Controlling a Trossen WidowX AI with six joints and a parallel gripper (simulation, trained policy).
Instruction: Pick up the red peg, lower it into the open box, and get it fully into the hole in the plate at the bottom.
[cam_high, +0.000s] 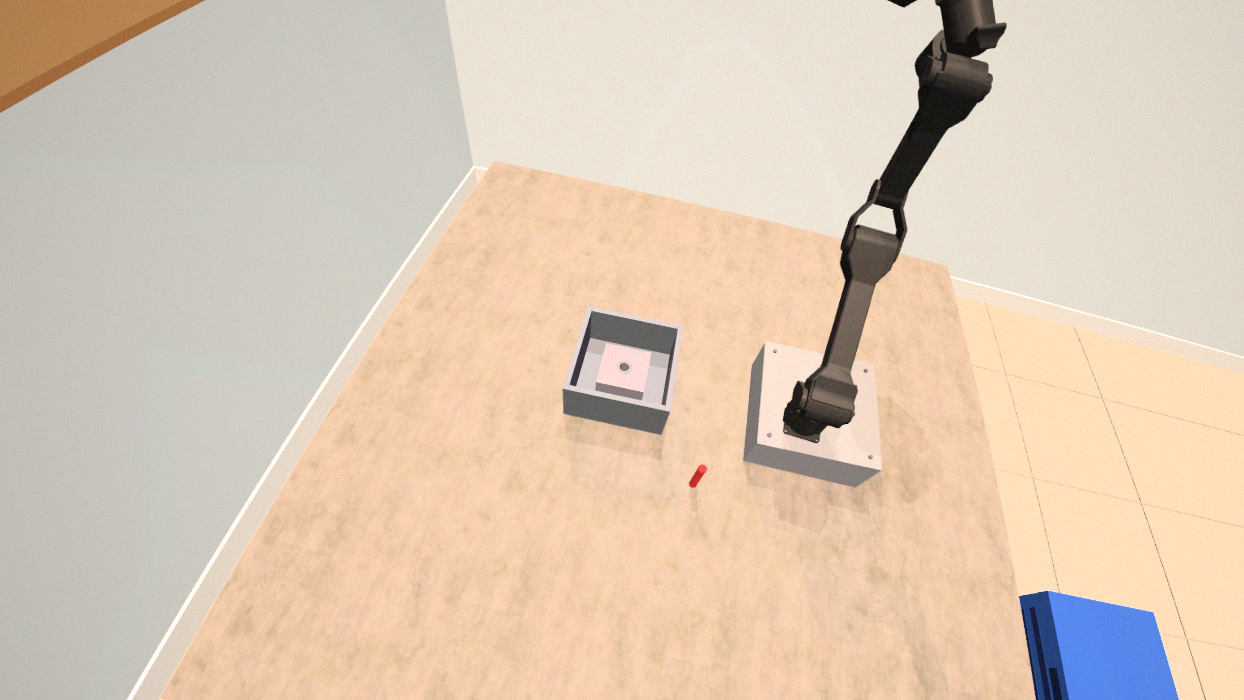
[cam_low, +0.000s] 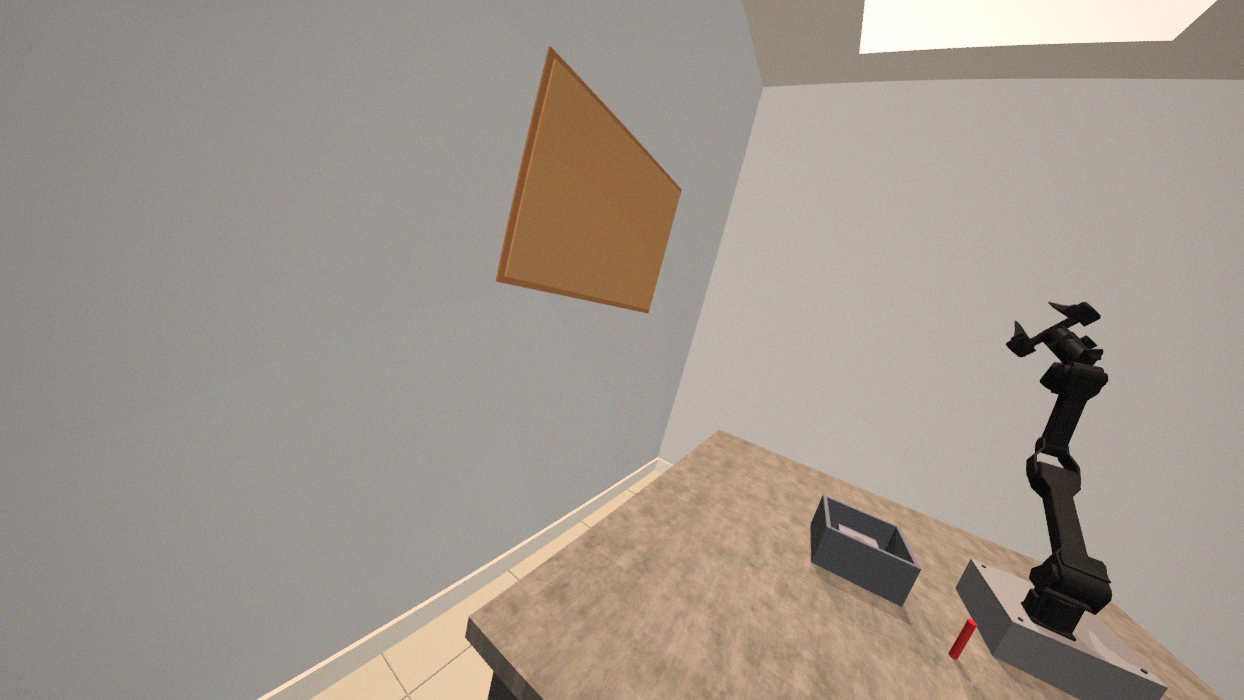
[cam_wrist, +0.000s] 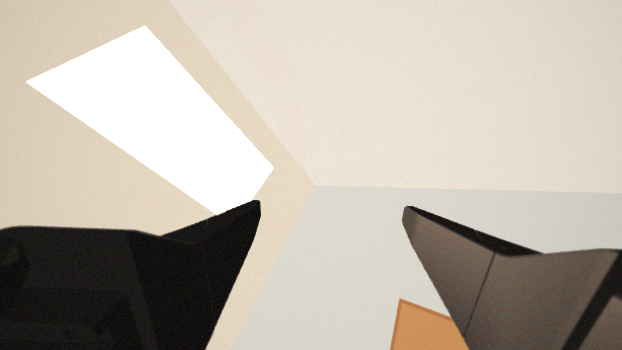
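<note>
My gripper tip is 70 cm above the red peg, 56 cm to the right of it and 5 cm short of it. The rest, counted from my gripper tip: pale plate: 70 cm below, 40 cm to the left, 24 cm ahead; then grey box: 72 cm below, 40 cm to the left, 24 cm ahead.
</note>
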